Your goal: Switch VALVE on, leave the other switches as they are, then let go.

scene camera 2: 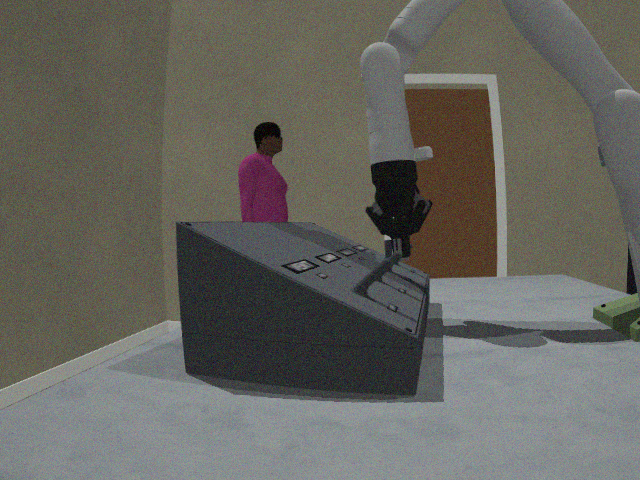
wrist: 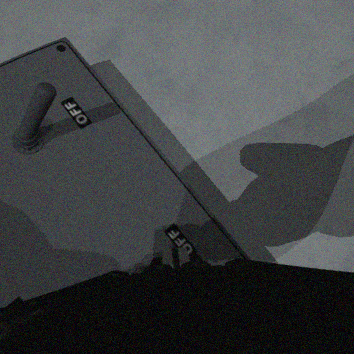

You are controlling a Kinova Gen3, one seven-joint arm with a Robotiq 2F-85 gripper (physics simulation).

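Observation:
A dark grey sloped console (scene camera 2: pixel 299 320) (wrist: pixel 90 180) stands on the table and carries lever switches. One lever (scene camera 2: pixel 376 275) sticks up from the near part of the slope in the scene view. A lever (wrist: pixel 36 116) in the wrist view leans toward an OFF label (wrist: pixel 76 112). A second OFF label (wrist: pixel 180 239) is right beside the fingertips. The name VALVE cannot be read in either view, so I cannot tell which lever it is. My gripper (scene camera 2: pixel 397 252) (wrist: pixel 175 263) is shut and empty, pointing down low over the console's lower front part. In the scene view its fingertips overlap the near lever's top; contact cannot be told.
Several framed windows (scene camera 2: pixel 301 266) line the slope above the levers. A green block-like part (scene camera 2: pixel 615 312) is at the right edge on the table (scene camera 2: pixel 516 403). A person in a pink top (scene camera 2: pixel 263 188) stands behind the console, and a brown door (scene camera 2: pixel 454 180) is in the back wall.

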